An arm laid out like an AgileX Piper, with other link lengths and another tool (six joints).
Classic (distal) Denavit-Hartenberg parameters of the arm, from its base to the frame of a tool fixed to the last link. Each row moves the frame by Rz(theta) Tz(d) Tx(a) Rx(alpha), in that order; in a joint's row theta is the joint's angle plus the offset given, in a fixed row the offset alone. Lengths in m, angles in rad.
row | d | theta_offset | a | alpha
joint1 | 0.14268 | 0 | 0 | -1.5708
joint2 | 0 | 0.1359 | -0.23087 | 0
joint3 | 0 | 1.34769 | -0.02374 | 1.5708
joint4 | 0.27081 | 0 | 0 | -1.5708
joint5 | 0 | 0 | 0 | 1.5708
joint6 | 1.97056 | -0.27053 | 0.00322 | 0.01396
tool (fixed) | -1.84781 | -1.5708 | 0 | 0
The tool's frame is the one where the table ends.
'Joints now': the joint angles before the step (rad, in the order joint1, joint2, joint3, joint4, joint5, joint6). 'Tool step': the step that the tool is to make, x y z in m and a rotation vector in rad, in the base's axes. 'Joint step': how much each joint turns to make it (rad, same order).
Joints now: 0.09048 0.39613 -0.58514 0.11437 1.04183 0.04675
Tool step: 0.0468 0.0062 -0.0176 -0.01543 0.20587 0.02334
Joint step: -0.00026 0.34901 -0.10609 0.02330 -0.03333 -0.03180
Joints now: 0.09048 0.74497 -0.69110 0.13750 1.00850 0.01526
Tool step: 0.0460 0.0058 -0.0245 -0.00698 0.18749 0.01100
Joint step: -0.00007 0.33060 -0.13359 0.01747 -0.00785 -0.01536
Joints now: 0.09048 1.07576 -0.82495 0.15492 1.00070 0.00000
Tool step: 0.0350 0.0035 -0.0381 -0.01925 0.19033 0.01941
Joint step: -0.00004 0.29209 -0.11778 0.00296 0.01963 -0.01825
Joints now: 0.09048 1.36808 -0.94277 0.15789 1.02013 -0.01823
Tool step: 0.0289 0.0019 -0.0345 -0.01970 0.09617 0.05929
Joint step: -0.00016 0.22891 -0.11096 0.00002 -0.01217 -0.06260
